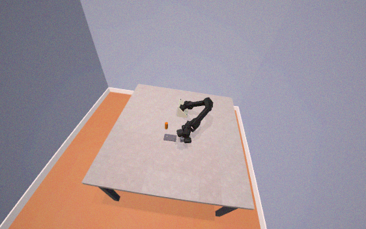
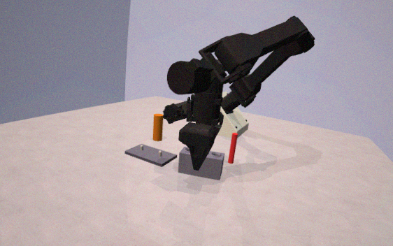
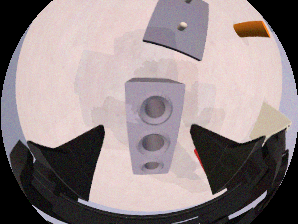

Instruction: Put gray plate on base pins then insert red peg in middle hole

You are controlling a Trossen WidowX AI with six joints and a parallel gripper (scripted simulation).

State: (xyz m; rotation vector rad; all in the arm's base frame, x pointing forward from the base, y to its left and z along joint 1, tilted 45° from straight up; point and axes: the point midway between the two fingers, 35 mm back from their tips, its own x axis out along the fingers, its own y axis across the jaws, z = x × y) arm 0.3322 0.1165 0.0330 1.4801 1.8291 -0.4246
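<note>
Now: the gray plate 1 cm above my gripper tip. Also, from my gripper tip: orange cylinder 10 cm behind, 21 cm to the right, 1 cm above; then red peg 10 cm behind, 3 cm to the left, 1 cm above; then dark base 1 cm ahead, 14 cm to the right, 2 cm below.
</note>
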